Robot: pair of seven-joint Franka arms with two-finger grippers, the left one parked.
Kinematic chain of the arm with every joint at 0, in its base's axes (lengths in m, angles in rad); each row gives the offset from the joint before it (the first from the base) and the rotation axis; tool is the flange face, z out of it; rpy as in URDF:
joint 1: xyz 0 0 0.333 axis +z
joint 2: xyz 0 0 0 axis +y
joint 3: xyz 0 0 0.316 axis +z
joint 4: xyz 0.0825 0 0 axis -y
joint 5: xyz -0.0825 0 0.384 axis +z
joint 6: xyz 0 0 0 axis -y
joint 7: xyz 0.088 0 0 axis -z
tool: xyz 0 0 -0.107 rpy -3.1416 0 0
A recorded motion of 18 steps. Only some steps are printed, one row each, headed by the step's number.
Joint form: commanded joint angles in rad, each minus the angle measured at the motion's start. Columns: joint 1, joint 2, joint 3, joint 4, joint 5, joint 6, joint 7.
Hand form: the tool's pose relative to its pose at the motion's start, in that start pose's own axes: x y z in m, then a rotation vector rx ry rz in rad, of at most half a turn. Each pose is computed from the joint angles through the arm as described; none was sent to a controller.
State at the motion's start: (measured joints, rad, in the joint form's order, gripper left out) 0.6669 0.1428 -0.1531 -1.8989 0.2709 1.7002 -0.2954
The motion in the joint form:
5: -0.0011 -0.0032 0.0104 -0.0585 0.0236 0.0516 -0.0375
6: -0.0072 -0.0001 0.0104 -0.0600 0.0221 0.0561 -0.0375
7: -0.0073 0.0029 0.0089 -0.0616 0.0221 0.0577 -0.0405
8: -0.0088 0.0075 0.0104 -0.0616 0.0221 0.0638 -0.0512
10: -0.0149 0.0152 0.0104 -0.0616 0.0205 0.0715 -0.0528
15: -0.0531 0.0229 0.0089 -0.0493 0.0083 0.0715 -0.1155
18: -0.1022 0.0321 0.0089 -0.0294 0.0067 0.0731 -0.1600
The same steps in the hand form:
5: -0.0005 0.0003 0.0223 0.0199 0.0022 -0.0275
6: -0.0003 0.0045 0.0233 0.0194 0.0036 -0.0208
7: 0.0001 0.0060 0.0251 0.0198 0.0013 -0.0210
8: 0.0016 0.0070 0.0268 0.0186 0.0029 -0.0303
10: 0.0031 0.0119 0.0290 0.0170 0.0043 -0.0243
15: 0.0009 0.0337 0.0216 0.0127 0.0172 -0.0541
18: -0.0020 0.0594 0.0102 0.0167 0.0435 -0.0563

